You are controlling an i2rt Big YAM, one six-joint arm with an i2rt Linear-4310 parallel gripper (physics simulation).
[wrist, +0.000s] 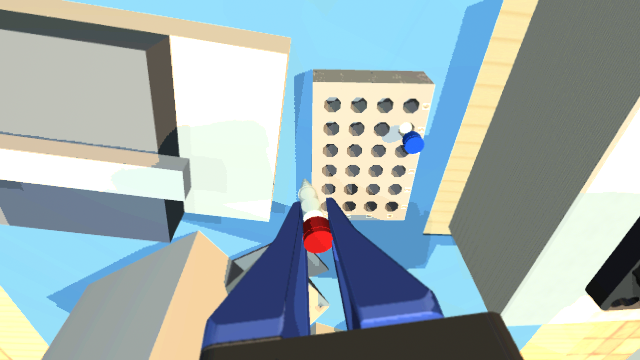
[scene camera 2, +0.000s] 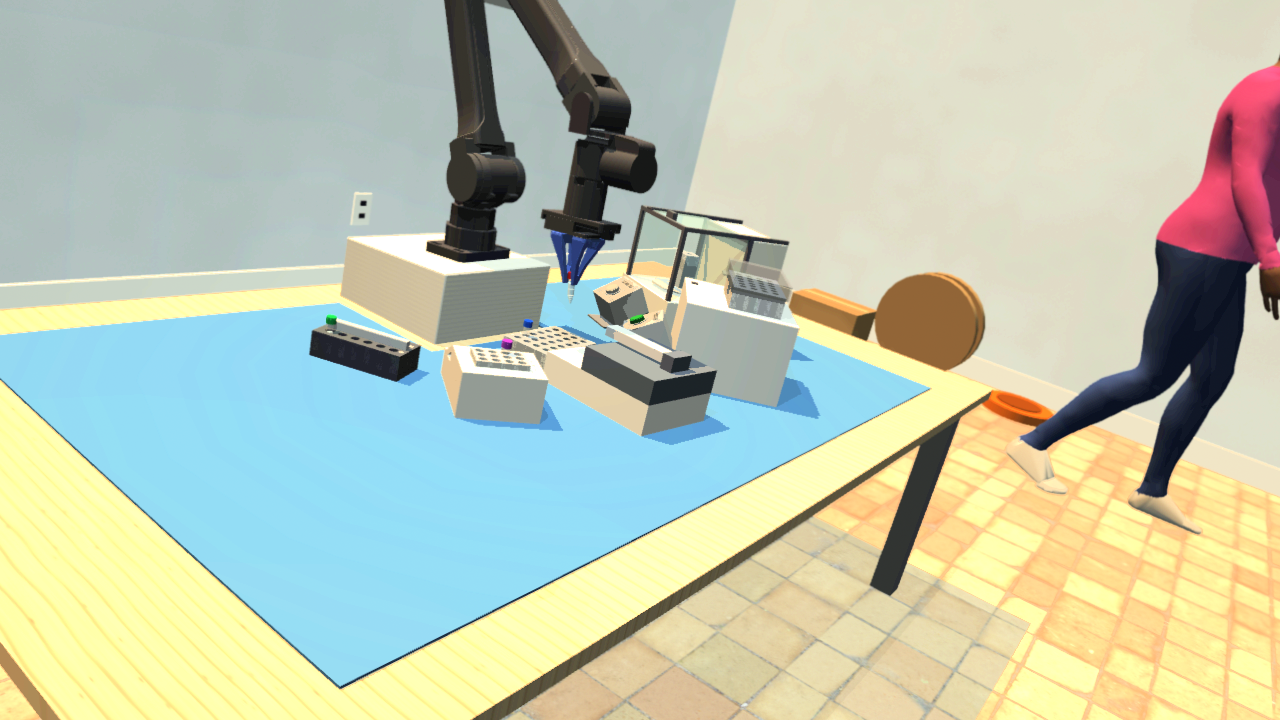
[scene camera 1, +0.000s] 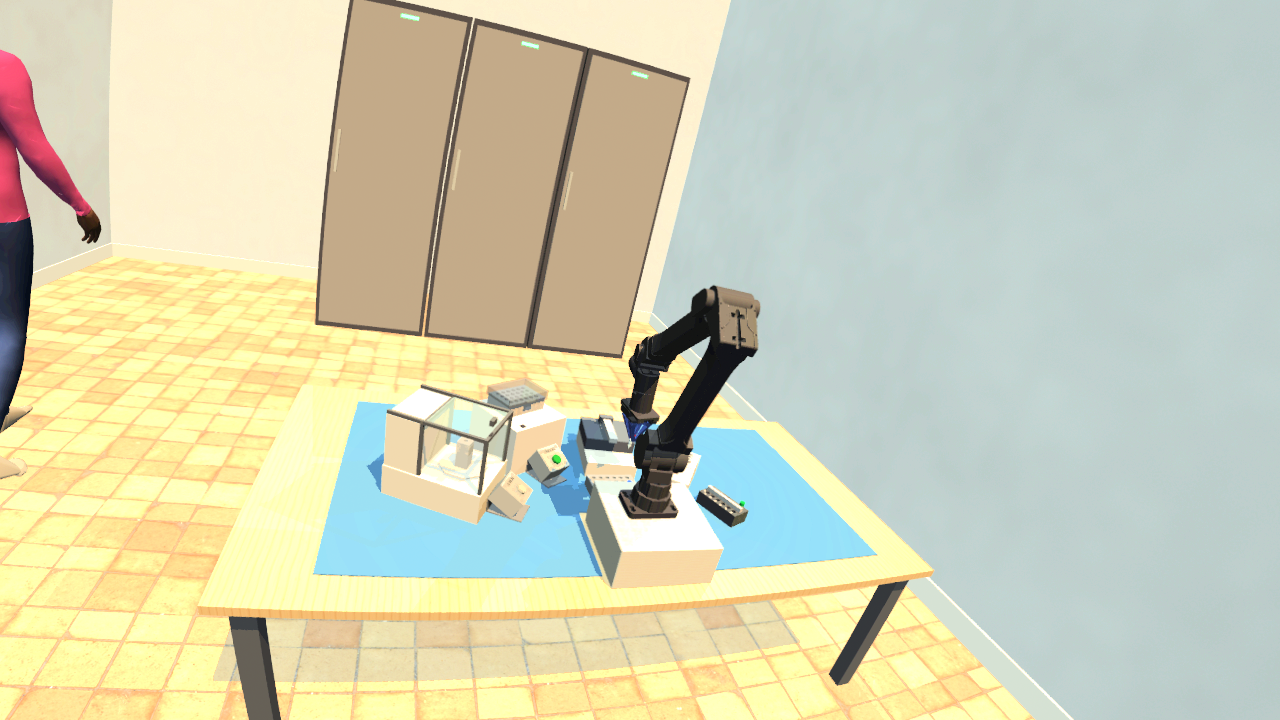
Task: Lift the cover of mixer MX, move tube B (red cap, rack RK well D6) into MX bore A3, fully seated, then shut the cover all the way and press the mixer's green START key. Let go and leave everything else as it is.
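Places are measured from the arm's base along level axes (x ahead, y left, z up), in millimetres.
Pixels of known places: gripper, fingertip midpoint: (wrist: 314, 209) (scene camera 2: 569, 284) (scene camera 1: 632, 440); arm's base at its link origin: (scene camera 2: 468, 254) (scene camera 1: 647, 506).
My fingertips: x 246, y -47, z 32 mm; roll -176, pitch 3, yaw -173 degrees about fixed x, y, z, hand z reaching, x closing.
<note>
For each thing: its top centre in the pictures, then the offset to it from my fingertips. "pt": a spot on its surface instead.
- Rack RK at its top centre: (wrist: 365, 161) (scene camera 2: 551, 339) (scene camera 1: 614, 483) 42 mm back, 42 mm left, 108 mm down
- blue-capped tube at its top centre: (wrist: 414, 145) (scene camera 2: 528, 320) 71 mm back, 13 mm left, 83 mm down
- far left well D6 at a spot on its surface: (wrist: 332, 104) pt 14 mm back, 0 mm left, 123 mm down
- tall white box at its top centre: (scene camera 2: 721, 263) (scene camera 1: 534, 398) 111 mm ahead, 250 mm left, 52 mm up
- green START key at its top centre: (scene camera 2: 637, 314) (scene camera 1: 557, 456) 13 mm ahead, 190 mm left, 63 mm down
- dark-topped unit with a pale bar, top centre: (wrist: 90, 180) (scene camera 2: 637, 334) (scene camera 1: 611, 428) 126 mm ahead, 11 mm left, 36 mm down
- small white holed block at its top centre: (scene camera 2: 497, 348) (scene camera 1: 678, 457) 27 mm ahead, 169 mm right, 68 mm down
- black rack with a green-capped tube, top centre: (scene camera 2: 368, 329) (scene camera 1: 725, 496) 138 mm back, 243 mm right, 90 mm down
- glass enclosure at its top centre: (scene camera 2: 697, 215) (scene camera 1: 471, 412) 52 mm back, 433 mm left, 85 mm up
- second slanted panel at a spot on its surface: (scene camera 1: 512, 494) pt 143 mm back, 331 mm left, 71 mm down
My gripper (scene camera 1: 634, 437) (scene camera 2: 570, 274) (wrist: 314, 209) is shut on tube B, whose red cap (wrist: 318, 241) sits between the blue fingertips. The tube's clear body points down, its tip beside the rack's lower left edge in the wrist view. Rack RK (wrist: 371, 77) stands below; a blue-capped tube (wrist: 413, 143) is in its right column, and the far left well D6 (wrist: 332, 104) is empty. A tall white box (scene camera 1: 537, 434) (scene camera 2: 738, 344), which seems to be mixer MX, bears a holed block (scene camera 2: 756, 295) under a clear cover that looks down. The green START key (scene camera 1: 556, 459) (scene camera 2: 636, 318) is on a small slanted panel beside it. Bore A3 cannot be made out.
A dark-topped unit with a pale bar (scene camera 2: 648, 347) (wrist: 90, 172) stands beside the rack. Also on the mat are a small white holed block (scene camera 2: 496, 394), a black rack with a green-capped tube (scene camera 2: 362, 353), a glass enclosure (scene camera 1: 452, 438) and a second slanted panel (scene camera 1: 512, 494).
</note>
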